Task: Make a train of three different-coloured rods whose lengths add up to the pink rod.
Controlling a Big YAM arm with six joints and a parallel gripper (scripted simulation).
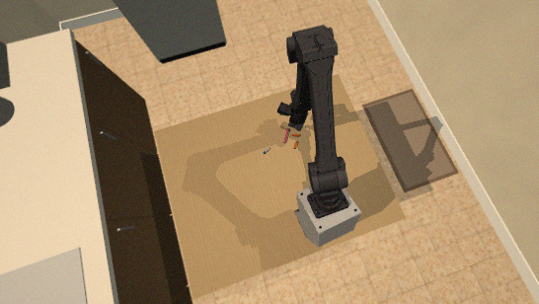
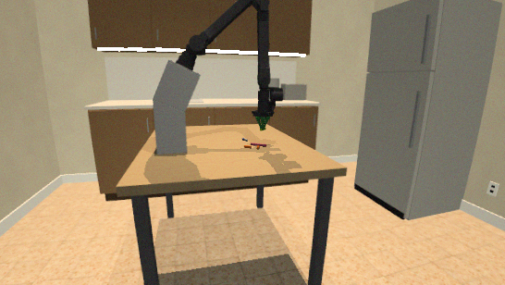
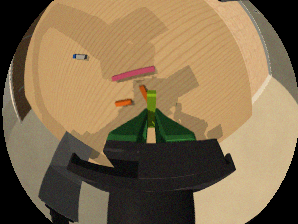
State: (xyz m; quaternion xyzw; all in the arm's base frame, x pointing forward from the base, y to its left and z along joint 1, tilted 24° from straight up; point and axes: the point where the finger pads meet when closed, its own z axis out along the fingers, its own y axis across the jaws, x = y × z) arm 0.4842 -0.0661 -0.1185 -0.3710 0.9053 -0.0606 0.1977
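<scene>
Right now the grey rod is 18 cm to the left of my hand, 10 cm below it and 5 cm behind it. From my hand the other things lie so: lime rod right at my hand; then blue rod 20 cm to the left, 10 cm below, 6 cm behind; then pink rod 10 cm below, 5 cm to the left, 1 cm behind.
</scene>
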